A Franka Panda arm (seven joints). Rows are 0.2 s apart.
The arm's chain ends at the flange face. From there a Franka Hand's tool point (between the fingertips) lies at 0.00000 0.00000 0.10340 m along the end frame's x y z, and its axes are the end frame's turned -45 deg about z.
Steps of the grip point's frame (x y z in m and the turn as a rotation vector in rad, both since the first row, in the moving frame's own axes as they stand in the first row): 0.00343 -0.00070 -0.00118 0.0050 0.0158 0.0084; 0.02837 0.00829 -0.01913 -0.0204 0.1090 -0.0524; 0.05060 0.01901 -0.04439 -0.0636 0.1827 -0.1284; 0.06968 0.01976 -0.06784 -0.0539 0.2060 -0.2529; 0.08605 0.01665 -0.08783 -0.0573 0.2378 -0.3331
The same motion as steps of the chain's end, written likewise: 0.00113 -0.00140 -0.00117 0.0147 0.0076 0.0084; 0.01665 -0.00749 -0.01850 0.0626 0.0915 -0.0524; 0.03193 -0.01256 -0.04246 0.0842 0.1742 -0.1284; 0.04598 -0.02200 -0.06552 0.1076 0.1838 -0.2529; 0.05382 -0.03271 -0.08478 0.1276 0.2087 -0.3331
